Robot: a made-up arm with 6 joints.
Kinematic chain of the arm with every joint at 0, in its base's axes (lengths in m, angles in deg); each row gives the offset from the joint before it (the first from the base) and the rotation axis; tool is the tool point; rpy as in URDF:
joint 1: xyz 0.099 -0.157 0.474 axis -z
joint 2: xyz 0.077 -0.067 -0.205 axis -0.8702 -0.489 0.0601
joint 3: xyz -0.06 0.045 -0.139 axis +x
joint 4: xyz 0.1 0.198 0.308 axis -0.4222 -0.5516 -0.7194
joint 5: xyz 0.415 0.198 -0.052 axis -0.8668 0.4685 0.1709
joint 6: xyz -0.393 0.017 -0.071 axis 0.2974 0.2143 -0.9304
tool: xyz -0.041 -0.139 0.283 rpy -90 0 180
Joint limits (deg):
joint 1: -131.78..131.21
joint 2: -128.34..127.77
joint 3: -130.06..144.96
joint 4: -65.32..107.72
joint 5: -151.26..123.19
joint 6: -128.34..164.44
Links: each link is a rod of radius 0.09 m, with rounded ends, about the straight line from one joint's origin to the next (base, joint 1, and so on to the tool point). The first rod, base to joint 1, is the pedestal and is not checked.
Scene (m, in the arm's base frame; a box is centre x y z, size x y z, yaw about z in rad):
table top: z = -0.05
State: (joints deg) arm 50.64 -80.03 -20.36 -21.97 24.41 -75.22
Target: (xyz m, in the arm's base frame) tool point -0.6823 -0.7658 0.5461
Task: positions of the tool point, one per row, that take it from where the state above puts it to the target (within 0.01 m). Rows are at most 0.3 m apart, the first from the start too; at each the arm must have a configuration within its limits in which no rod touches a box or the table.
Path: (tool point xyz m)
1: 0.2717 -0.7821 0.7878
2: 0.0687 -0.9061 0.7521
3: -0.1768 -0.9525 0.7005
4: -0.4385 -0.9074 0.6327
5: -0.6823 -0.7658 0.5461

